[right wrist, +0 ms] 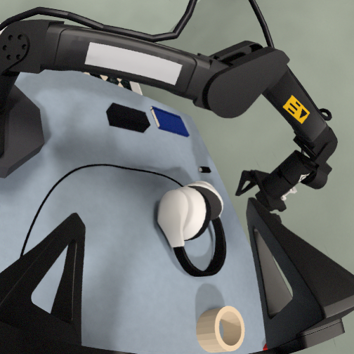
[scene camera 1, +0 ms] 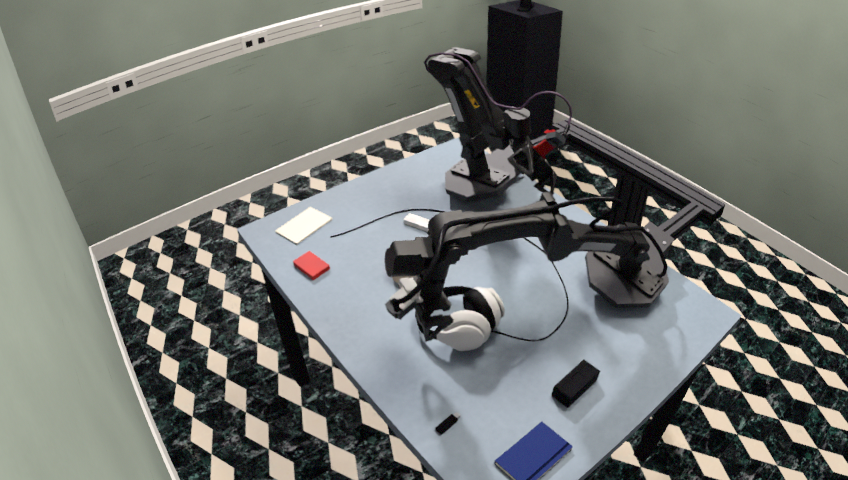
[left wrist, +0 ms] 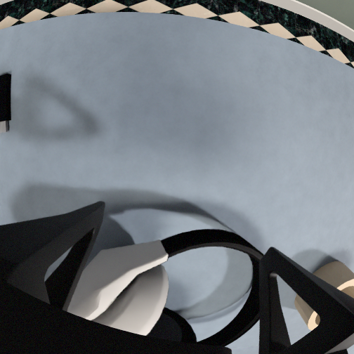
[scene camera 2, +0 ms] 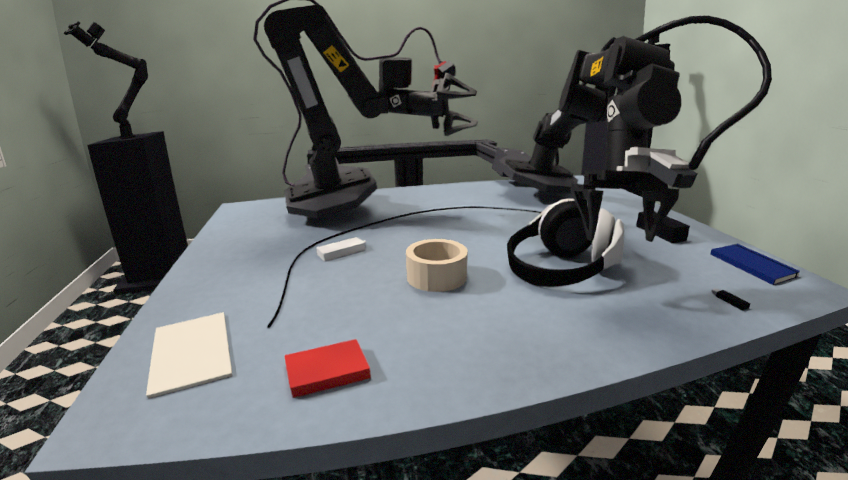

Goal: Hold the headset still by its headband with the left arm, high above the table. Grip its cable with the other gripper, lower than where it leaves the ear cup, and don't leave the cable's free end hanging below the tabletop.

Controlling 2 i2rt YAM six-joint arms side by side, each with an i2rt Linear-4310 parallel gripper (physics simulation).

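Pixels of known places: left gripper, fingertip midpoint: (scene camera 1: 418,325) (scene camera 2: 620,240); right gripper, fingertip midpoint: (scene camera 1: 541,185) (scene camera 2: 476,108); left arm's base, link origin: (scene camera 1: 627,267) (scene camera 2: 539,169); right arm's base, link origin: (scene camera 1: 479,173) (scene camera 2: 328,185).
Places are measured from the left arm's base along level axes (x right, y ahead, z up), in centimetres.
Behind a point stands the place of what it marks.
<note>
The headset lies on the table (scene camera 1: 363,333) @(x 34.4, y 60.1, z -7.3 cm) (scene camera 2: 476,380) @(x 47.3, y 63.1, z -7.2 cm), with white ear cups (scene camera 1: 464,331) @(x 13.4, y 47.1, z 1.2 cm) (left wrist: 122,297) (right wrist: 180,215) and a black headband (scene camera 2: 553,276) @(x 28.0, y 48.8, z -4.5 cm) (left wrist: 210,236) (right wrist: 200,272). Its thin black cable (scene camera 1: 567,294) @(x 8.8, y 13.8, z -6.9 cm) (scene camera 2: 476,207) @(x 21.8, y 5.7, z -7.1 cm) (right wrist: 105,164) curves over the tabletop; the free end (scene camera 1: 333,236) @(x 70.2, y 44.3, z -7.1 cm) (scene camera 2: 269,325) @(x 70.4, y 44.8, z -7.0 cm) rests there near the cream card. My left gripper (scene camera 2: 620,236) @(x 20.7, y 54.1, z 2.5 cm) (left wrist: 189,237) is open and empty, low above the headset, with the headband's side showing between and below its fingers in the left wrist view. My right gripper (scene camera 2: 474,108) @(x 24.3, y 10.1, z 17.8 cm) (right wrist: 159,214) is open and empty, high above the table.
A tape roll (scene camera 2: 436,276) @(x 45.0, y 42.5, z -4.5 cm) (right wrist: 207,332) stands beside the headset. A white block (scene camera 1: 416,222) @(x 57.4, y 23.4, z -5.7 cm) (scene camera 2: 340,248) @(x 57.8, y 23.8, z -5.7 cm), red box (scene camera 1: 311,265) @(x 62.3, y 56.8, z -5.7 cm) (scene camera 2: 327,368) @(x 63.2, y 57.7, z -5.7 cm) and cream card (scene camera 1: 303,224) @(x 81.0, y 48.1, z -6.7 cm) (scene camera 2: 190,355) @(x 80.5, y 49.6, z -6.7 cm) lie at one end; a black box (scene camera 1: 575,383) @(x -11.5, y 37.0, z -3.8 cm), blue notebook (scene camera 1: 533,452) @(x -15.9, y 55.4, z -6.1 cm) and small black stick (scene camera 1: 446,424) @(x 1.6, y 63.3, z -6.3 cm) at the other.
</note>
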